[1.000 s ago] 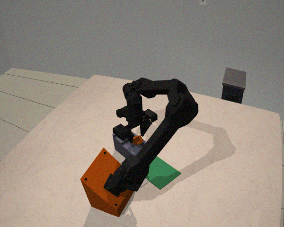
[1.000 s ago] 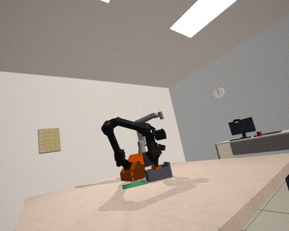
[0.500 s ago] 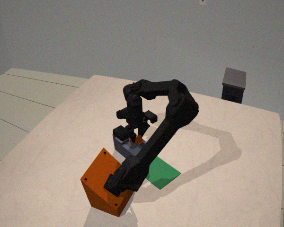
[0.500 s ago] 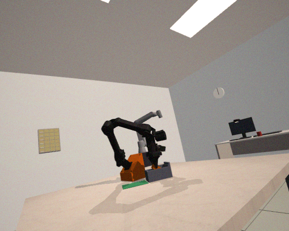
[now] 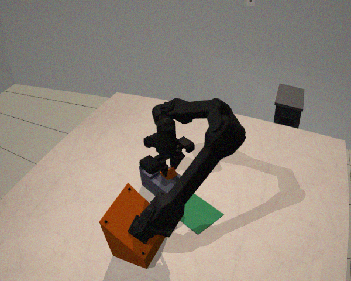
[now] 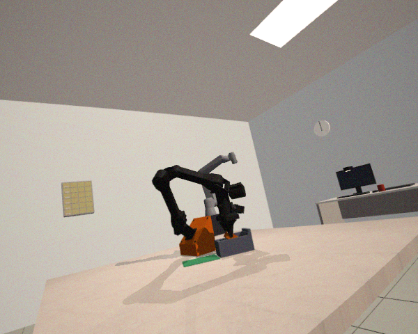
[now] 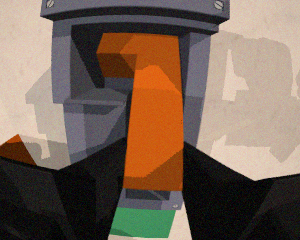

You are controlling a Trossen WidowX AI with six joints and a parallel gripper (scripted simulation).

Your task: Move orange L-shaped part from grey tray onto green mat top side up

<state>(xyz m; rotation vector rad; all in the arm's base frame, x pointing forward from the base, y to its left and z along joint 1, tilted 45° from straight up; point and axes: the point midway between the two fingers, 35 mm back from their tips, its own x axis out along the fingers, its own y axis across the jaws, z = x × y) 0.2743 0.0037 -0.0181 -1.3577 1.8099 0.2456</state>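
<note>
My gripper tip is 120 mm to the left of the green mat, 90 mm past it and 80 mm above it. Also, from my gripper tip: orange L-shaped part: 40 mm to the left, 30 mm below.
</note>
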